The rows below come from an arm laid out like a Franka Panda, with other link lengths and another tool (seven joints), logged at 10 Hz.
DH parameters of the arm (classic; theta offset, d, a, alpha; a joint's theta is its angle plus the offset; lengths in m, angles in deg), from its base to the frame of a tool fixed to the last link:
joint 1: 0 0.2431 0 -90
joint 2: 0 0 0 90
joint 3: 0 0.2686 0.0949 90
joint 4: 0 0 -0.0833 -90
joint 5: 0 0.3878 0 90
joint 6: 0 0 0.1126 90
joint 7: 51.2 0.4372 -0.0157 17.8
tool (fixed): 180 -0.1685 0 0
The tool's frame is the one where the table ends.
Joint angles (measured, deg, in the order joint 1, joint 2, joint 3, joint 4, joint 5, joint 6, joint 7), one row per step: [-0.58, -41.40, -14.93, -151.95, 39.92, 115.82, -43.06]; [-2.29, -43.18, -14.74, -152.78, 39.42, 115.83, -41.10]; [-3.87, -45.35, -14.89, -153.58, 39.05, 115.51, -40.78]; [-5.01, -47.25, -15.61, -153.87, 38.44, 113.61, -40.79]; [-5.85, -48.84, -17.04, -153.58, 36.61, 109.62, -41.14]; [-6.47, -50.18, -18.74, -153.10, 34.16, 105.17, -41.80]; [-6.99, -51.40, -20.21, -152.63, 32.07, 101.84, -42.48]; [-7.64, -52.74, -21.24, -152.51, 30.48, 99.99, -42.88]
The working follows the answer.
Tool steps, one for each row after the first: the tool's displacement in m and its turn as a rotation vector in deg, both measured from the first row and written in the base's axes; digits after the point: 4 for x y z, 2 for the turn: [-0.0045, -0.0095, 0.0052, 0.14, 0.37, -2.61]; [-0.0091, -0.0191, 0.0128, 0.22, -0.59, -4.02]; [-0.0176, -0.0250, 0.0208, 0.80, -1.02, -4.02]; [-0.0334, -0.0302, 0.0269, 1.21, -0.48, -2.19]; [-0.0519, -0.0365, 0.0305, 1.26, 0.37, 0.30]; [-0.0665, -0.0439, 0.0344, 1.10, 0.67, 2.10]; [-0.0764, -0.0519, 0.0380, 0.73, 0.43, 2.72]
Tool pose at each row, in the base's axes (x y z in m, rotation vector in deg; rounded; the steps above come from the unrounded poses): [0.4190, 0.0188, 0.2088, 49.04, 136.98, 89.19]; [0.4144, 0.0094, 0.2140, 52.17, 135.05, 88.39]; [0.4099, -0.0003, 0.2216, 52.71, 133.22, 88.03]; [0.4014, -0.0062, 0.2297, 52.39, 132.60, 88.80]; [0.3856, -0.0114, 0.2357, 51.11, 134.19, 90.01]; [0.3670, -0.0177, 0.2393, 49.32, 136.74, 90.95]; [0.3525, -0.0251, 0.2432, 47.66, 138.47, 91.37]; [0.3426, -0.0331, 0.2469, 46.67, 139.01, 91.10]

